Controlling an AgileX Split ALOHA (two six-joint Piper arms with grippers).
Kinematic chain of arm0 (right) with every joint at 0, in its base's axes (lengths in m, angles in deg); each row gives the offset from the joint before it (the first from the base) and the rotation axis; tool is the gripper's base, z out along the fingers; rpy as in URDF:
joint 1: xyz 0 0 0.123 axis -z
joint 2: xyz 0 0 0 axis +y
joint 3: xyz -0.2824 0 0.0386 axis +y
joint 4: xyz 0.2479 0 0.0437 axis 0.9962 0 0.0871
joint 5: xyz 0 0 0 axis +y
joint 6: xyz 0.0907 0 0.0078 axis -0.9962 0 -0.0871
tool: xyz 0 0 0 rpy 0 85 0
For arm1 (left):
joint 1: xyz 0 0 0.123 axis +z
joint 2: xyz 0 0 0 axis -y
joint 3: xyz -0.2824 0 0.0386 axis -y
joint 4: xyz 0.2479 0 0.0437 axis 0.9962 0 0.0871
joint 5: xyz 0 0 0 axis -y
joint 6: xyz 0.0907 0 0.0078 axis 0.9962 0 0.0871
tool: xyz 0 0 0 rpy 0 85 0
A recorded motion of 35 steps. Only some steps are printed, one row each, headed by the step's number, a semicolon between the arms.
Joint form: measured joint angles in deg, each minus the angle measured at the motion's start. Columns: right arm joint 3, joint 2, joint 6, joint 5, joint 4, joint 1; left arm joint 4, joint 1, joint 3, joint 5, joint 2, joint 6.
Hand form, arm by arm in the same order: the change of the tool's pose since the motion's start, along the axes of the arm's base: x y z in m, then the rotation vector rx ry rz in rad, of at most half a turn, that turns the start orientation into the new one. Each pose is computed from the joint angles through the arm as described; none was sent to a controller.
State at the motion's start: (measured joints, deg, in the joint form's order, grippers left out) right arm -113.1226 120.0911 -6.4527 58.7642 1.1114 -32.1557; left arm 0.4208 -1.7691 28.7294 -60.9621 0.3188 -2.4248
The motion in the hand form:
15: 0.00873 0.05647 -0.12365 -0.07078 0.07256 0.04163; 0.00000 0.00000 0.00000 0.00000 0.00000 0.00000
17: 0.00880 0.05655 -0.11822 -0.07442 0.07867 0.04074; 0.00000 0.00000 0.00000 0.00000 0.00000 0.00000
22: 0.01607 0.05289 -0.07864 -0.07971 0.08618 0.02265; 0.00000 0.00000 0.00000 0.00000 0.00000 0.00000
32: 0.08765 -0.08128 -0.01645 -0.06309 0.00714 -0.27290; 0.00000 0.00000 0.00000 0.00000 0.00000 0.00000
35: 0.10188 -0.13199 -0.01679 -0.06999 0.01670 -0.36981; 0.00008 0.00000 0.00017 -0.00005 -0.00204 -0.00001
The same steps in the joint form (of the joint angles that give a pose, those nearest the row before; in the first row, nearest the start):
15: -0.06 15.17 -3.70 -9.37 -2.66 -5.23; 0.00 0.00 0.00 0.00 0.00 0.00
17: -1.15 15.05 -3.70 -7.75 -2.61 -5.23; 0.00 0.00 0.00 0.00 0.00 0.00
22: -10.30 15.05 -3.70 1.91 -2.61 -4.44; 0.00 0.00 0.00 0.00 0.00 0.00
32: -22.98 14.63 -3.44 10.37 -4.72 12.20; 0.00 0.00 0.00 0.00 0.00 0.00
35: -22.98 14.63 -3.07 10.86 -4.77 18.06; 0.00 0.00 0.00 0.12 0.00 0.00

